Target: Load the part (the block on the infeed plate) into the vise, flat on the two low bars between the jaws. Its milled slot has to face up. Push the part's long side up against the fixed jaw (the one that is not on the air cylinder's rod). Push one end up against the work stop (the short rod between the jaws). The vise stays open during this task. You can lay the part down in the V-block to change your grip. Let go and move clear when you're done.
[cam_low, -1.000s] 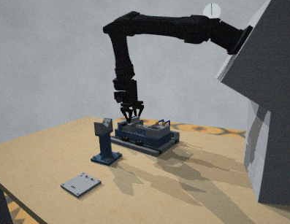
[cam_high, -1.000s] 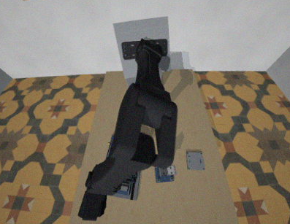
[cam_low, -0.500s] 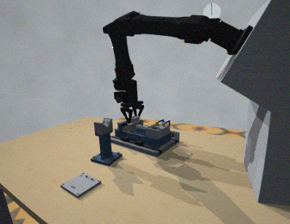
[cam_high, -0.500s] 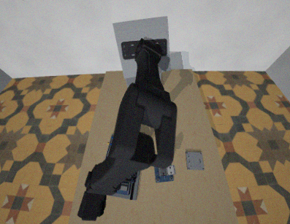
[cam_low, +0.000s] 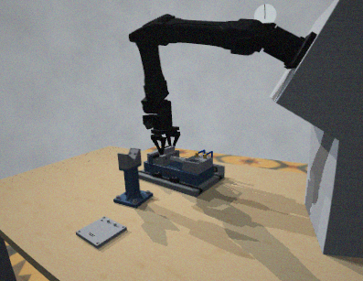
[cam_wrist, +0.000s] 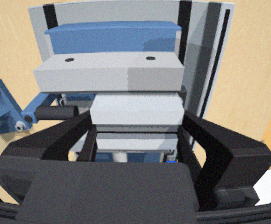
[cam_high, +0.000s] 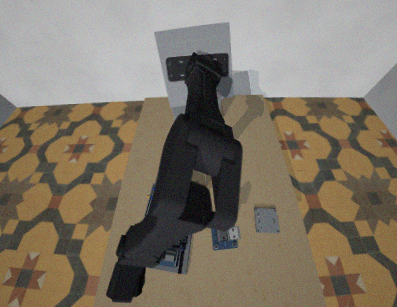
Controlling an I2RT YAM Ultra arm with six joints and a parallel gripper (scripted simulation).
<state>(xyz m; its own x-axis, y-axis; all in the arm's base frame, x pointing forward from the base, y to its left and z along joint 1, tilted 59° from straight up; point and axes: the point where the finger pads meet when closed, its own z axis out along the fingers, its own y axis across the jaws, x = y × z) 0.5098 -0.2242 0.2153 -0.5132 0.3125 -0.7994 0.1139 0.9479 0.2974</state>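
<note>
My hand is 1 cm below the part. From my hand the other things lie so: fixed jaw (3 cm ahead, 1 cm to the left, 2 cm below); then moving jaw (3 cm behind, 3 cm to the left, 2 cm below); then work stop (2 cm ahead, 6 cm to the left, 1 cm below).
</note>
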